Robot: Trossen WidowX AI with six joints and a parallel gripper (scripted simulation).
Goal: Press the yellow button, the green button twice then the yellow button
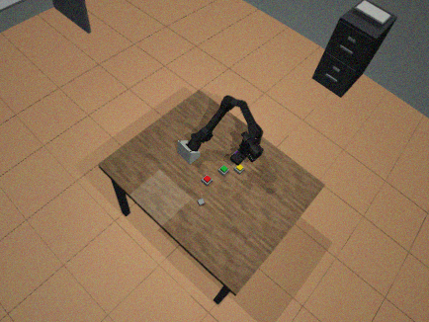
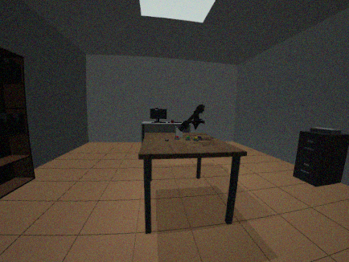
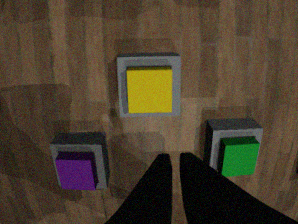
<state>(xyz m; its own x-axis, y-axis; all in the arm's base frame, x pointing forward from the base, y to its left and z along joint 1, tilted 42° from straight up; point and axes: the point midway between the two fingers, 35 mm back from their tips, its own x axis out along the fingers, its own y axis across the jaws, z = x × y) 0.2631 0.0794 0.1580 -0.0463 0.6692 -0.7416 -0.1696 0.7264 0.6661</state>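
The yellow button is 10 cm below my gripper tip and 1 cm to the left of it. Round my gripper tip: purple button 10 cm below, 8 cm behind, 6 cm to the left; green button 10 cm below, 8 cm to the right, 5 cm behind; red button 20 cm to the right, 10 cm below, 6 cm behind.
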